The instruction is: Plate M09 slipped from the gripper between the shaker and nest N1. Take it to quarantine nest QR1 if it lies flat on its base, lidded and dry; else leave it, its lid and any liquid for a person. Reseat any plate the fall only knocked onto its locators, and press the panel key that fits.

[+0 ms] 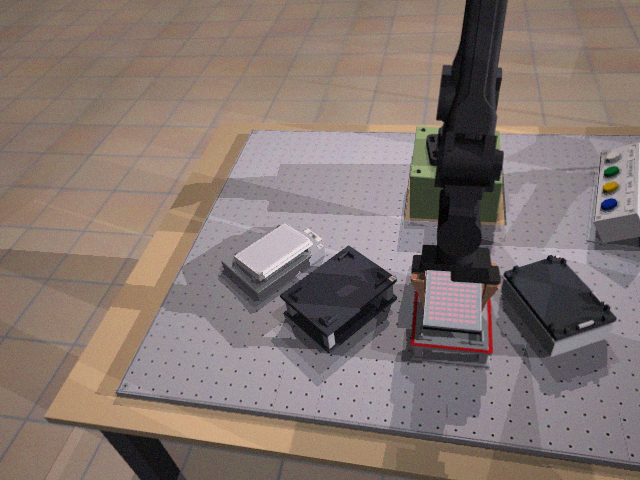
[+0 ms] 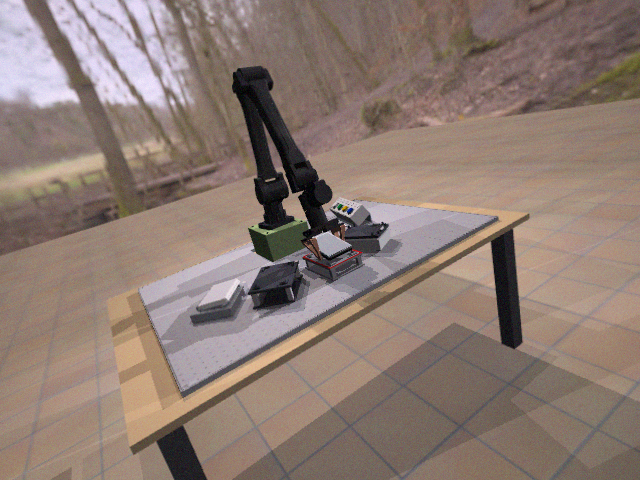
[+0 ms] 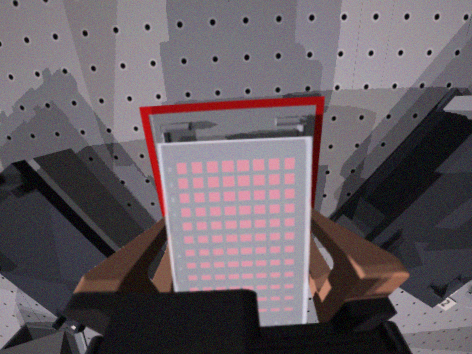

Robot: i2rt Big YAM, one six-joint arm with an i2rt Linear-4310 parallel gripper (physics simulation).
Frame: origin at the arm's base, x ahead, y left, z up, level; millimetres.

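Seen in the pictures: gripper, between the fingertips: [image 1: 451, 309] [image 3: 237, 205]; arm's base, origin of its link: [image 2: 276, 224].
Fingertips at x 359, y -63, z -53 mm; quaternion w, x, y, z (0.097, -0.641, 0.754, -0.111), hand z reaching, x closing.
Pixels of each thing's top centre, then the offset from my fingertips to it. "spot": a spot on its surface instead.
- lidded plate with pink wells, centre of its top: [image 3: 239, 264] [image 1: 454, 285] [image 2: 327, 239] dy +2, dx -8, dz +51 mm
- red-rimmed nest, centre of its top: [image 3: 237, 215] [image 1: 452, 305] [image 2: 330, 253] dy +1, dx -6, dz +5 mm
- white-topped plate, centre of its top: [image 1: 272, 246] [image 2: 218, 290] dy -310, dx -167, dz +5 mm
- low grey nest, a spot on its surface: [image 1: 255, 291] spot: dy -336, dx -77, dz -19 mm
- panel, centre of its top: [image 1: 627, 173] [image 2: 346, 201] dy +354, dx -265, dz +43 mm
- black-topped grey device with corner pins, a spot on its surface: [image 3: 35, 235] [image 1: 557, 307] [image 2: 368, 231] spot: dy +157, dx +16, dz +14 mm
My gripper [image 1: 454, 295] [image 2: 329, 241] [image 3: 237, 205] is shut on a lidded plate with pink wells [image 1: 452, 312] [image 2: 333, 248] [image 3: 235, 192], with one brown finger on each long side. The plate is right side up, over the red-rimmed nest [image 1: 452, 348] [image 2: 346, 259] [image 3: 230, 105]. Whether it touches the nest is hidden. A white-topped plate [image 1: 273, 249] [image 2: 221, 294] lies on a low grey nest [image 1: 255, 291] [image 2: 206, 316]; whether it is fully seated cannot be told. The panel [image 1: 617, 219] [image 2: 356, 215] has white, green, yellow and blue keys. No plate label is readable.
A black open-sided stand [image 1: 338, 291] [image 2: 273, 276] [image 3: 425, 200] is between the two nests. A black-topped grey device with corner pins [image 1: 558, 299] [image 2: 367, 232] [image 3: 35, 235] stands close on the other side of the red-rimmed nest. The green arm base [image 1: 426, 198] [image 2: 279, 242] is behind.
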